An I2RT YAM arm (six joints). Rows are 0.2 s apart.
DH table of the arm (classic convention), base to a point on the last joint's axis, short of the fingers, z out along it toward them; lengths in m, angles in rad. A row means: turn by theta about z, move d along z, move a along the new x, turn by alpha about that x. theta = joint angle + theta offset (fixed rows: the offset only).
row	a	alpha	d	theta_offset
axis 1	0.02	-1.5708	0.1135	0
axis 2	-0.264	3.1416	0	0
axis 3	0.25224	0	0	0.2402
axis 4	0.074	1.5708	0	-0.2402
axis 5	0	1.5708	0	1.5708
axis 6	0	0	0.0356	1.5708
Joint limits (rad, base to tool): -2.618..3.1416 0..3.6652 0..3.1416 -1.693..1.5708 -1.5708..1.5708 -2.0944..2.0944
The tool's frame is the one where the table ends.
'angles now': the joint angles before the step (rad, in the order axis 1, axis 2, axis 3, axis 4, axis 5, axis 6). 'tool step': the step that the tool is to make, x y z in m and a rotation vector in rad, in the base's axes. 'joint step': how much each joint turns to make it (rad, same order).
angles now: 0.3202 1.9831 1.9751 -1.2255 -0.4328 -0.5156
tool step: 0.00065 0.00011 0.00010 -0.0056 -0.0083 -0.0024
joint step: 0.0004 0.0000 0.0000 0.0061 0.0084 0.0000
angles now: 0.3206 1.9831 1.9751 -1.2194 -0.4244 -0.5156
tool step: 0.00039 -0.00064 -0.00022 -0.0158 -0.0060 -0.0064
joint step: -0.0004 0.0000 0.0000 0.0007 0.0179 0.0000
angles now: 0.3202 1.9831 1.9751 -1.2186 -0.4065 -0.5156
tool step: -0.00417 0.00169 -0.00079 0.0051 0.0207 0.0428
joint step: 0.0054 0.0000 0.0000 -0.0321 -0.0229 -0.0347
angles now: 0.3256 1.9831 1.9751 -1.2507 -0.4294 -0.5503
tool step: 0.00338 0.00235 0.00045 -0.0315 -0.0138 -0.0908
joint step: 0.0080 0.0000 0.0000 0.0375 0.0646 0.0892
